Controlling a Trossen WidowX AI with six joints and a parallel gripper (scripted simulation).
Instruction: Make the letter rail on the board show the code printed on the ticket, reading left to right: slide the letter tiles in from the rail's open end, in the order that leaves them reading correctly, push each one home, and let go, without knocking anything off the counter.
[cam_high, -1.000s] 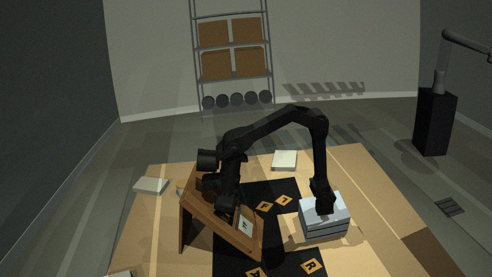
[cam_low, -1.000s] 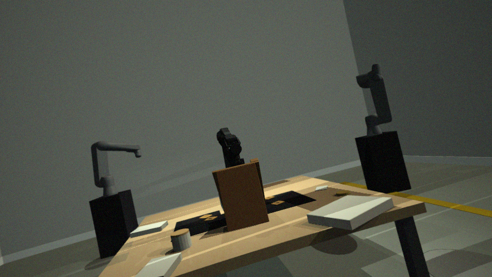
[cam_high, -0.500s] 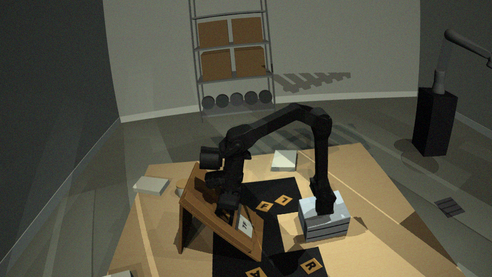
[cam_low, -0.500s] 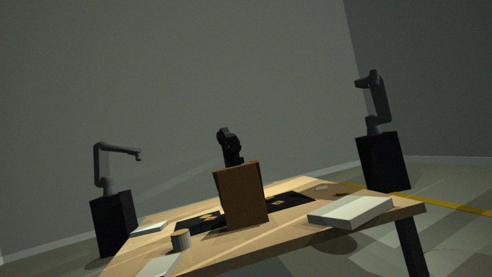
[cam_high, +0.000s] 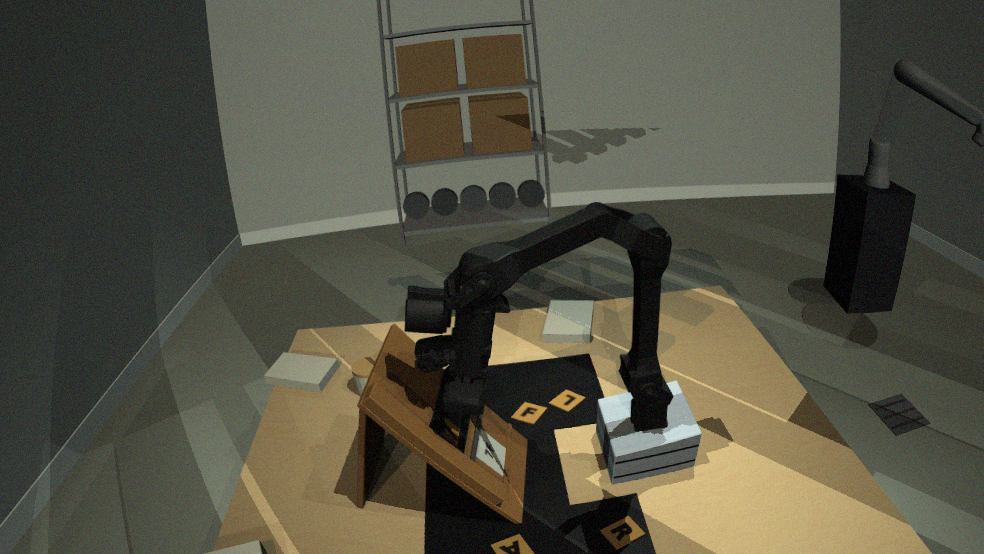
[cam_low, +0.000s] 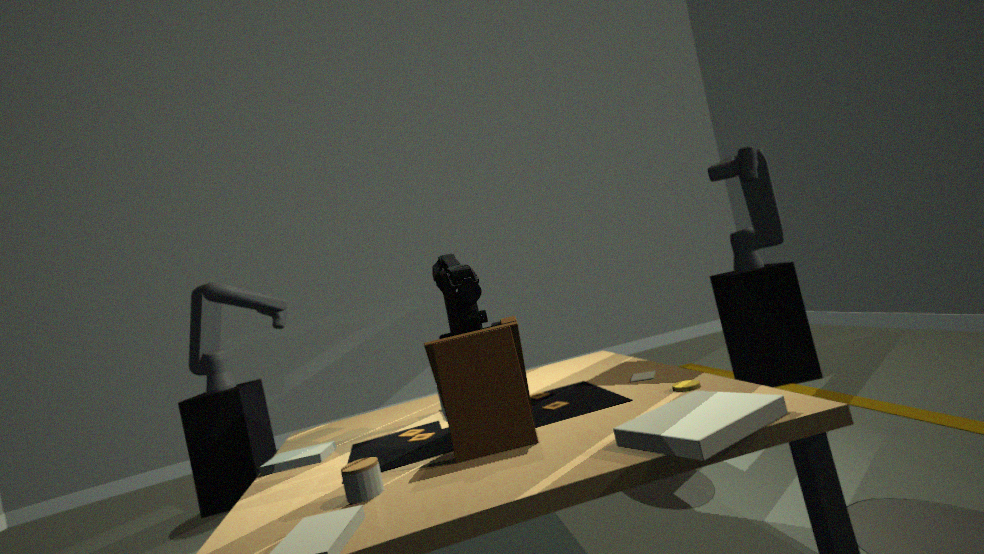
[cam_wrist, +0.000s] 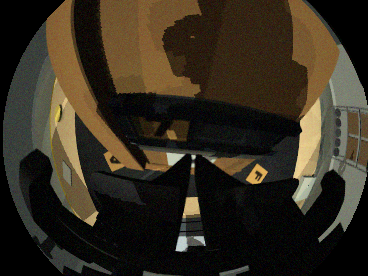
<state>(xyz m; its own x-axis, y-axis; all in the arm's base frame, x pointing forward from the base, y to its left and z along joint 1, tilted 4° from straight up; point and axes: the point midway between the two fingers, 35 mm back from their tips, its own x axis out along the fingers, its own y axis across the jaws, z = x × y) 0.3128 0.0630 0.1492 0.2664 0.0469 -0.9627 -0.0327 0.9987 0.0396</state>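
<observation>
Right now my gripper tip is 100 mm above the white ticket, 30 mm past it and 10 mm to the left of it. The rest, counted from my gripper tip: card: 480 mm to the left, 210 mm behind, 180 mm below; then yellow disc: 520 mm to the left, 170 mm below, 30 mm ahead.
</observation>
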